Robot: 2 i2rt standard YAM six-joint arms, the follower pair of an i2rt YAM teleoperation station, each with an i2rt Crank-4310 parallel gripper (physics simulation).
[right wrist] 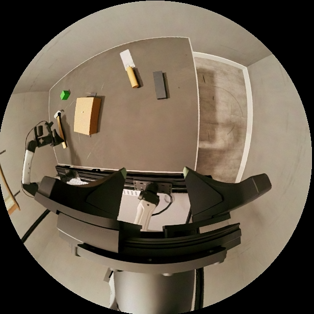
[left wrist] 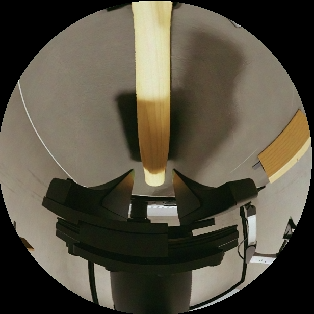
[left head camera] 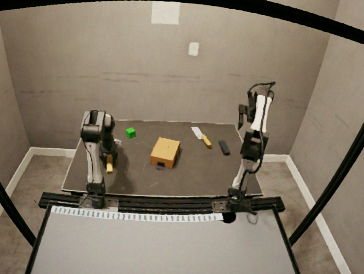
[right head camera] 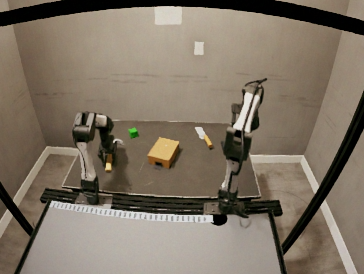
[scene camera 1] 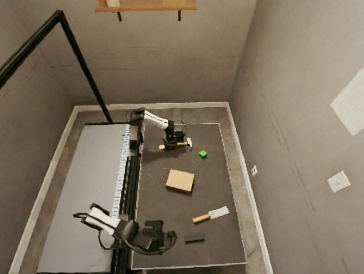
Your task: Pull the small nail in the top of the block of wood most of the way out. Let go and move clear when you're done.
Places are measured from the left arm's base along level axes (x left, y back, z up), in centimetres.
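Pixels of known places: left gripper, between the fingertips: [left head camera: 109, 165] [right head camera: 108, 164] [scene camera 1: 164, 146]; right gripper, between the fingertips: [left head camera: 245, 131]; left arm's base, origin of its link: [left head camera: 98, 204] [right head camera: 94, 201] [scene camera 1: 133, 146]; right arm's base, origin of its link: [left head camera: 231, 207] [right head camera: 224, 209].
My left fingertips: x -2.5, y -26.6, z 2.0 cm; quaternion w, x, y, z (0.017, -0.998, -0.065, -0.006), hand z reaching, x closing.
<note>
For each thing: its top centre in the pictures, then the offset to it from my left fingertips. "spot": a spot on its surface instead.
- wood block, centre of its top: [left head camera: 165, 148] [right head camera: 164, 148] [scene camera 1: 180, 179] dx -32.1, dy -11.2, dz +4.3 cm
- claw hammer with a wooden handle, a spot on its surface: [left head camera: 109, 165] [right head camera: 108, 164] spot: dx -0.3, dy +0.7, dz +0.5 cm
- green cube, centre of its top: [left head camera: 130, 130] [scene camera 1: 203, 153] dx -10.1, dy -30.9, dz +2.6 cm
- flat-bladed tool with a yellow handle, a spot on its surface: [left head camera: 206, 142] [scene camera 1: 197, 217] spot: dx -58.0, dy -20.9, dz +1.4 cm
- dark bar, centre of its top: [left head camera: 224, 146] [scene camera 1: 194, 237] dx -69.4, dy -18.1, dz +0.9 cm
The wood block [left head camera: 165, 152] [right head camera: 163, 152] [scene camera 1: 180, 181] [right wrist: 87, 117] lies near the middle of the table, with dark brackets at its ends. The small nail [right wrist: 83, 112] shows as a dot on its top; its height cannot be judged. A claw hammer with a wooden handle [left head camera: 109, 165] [right head camera: 108, 165] [left wrist: 154, 110] lies left of the block in the head views. My left gripper [left wrist: 152, 170] is open low over the hammer, its fingers on either side of the handle near the butt end. My right gripper [right wrist: 154, 168] is open and empty, high at the right of the head views.
A green cube [left head camera: 130, 133] [scene camera 1: 203, 154] [right wrist: 65, 94] lies behind the block at the left. A flat-bladed tool with a yellow handle [left head camera: 206, 142] [scene camera 1: 201, 218] [right wrist: 132, 77] and a dark bar [left head camera: 224, 147] [scene camera 1: 194, 238] [right wrist: 159, 85] lie right of the block in the left head view.
</note>
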